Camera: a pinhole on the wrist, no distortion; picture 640 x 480 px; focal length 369.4 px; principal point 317.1 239.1 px. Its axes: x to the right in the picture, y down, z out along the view. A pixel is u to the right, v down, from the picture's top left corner.
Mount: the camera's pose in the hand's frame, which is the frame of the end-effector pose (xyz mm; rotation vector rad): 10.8 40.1 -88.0 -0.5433 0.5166 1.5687
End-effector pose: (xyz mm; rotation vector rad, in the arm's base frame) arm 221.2 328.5 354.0 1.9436 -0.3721 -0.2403
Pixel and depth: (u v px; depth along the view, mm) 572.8 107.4 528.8
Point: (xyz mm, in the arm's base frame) 239.9 -54.5 930.5
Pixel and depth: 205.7 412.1 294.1
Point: 10.1 155.0 409.4
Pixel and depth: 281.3 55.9 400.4
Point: 280.8 -54.7 507.7
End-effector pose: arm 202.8 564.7 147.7 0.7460 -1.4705 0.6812
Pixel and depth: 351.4 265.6 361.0
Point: -132.0 605.2 119.7
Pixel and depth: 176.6 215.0 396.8
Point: -125.5 417.5 171.6
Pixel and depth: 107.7 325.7 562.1
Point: -238.7 215.6 8.1
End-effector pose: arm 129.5 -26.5 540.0 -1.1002 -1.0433 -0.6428
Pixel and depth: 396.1 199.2 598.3
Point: 478.5 440.3 402.9
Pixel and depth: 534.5 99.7 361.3
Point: 528.3 195.7 481.5
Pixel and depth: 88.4 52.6 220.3
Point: 184.6 166.4 634.3
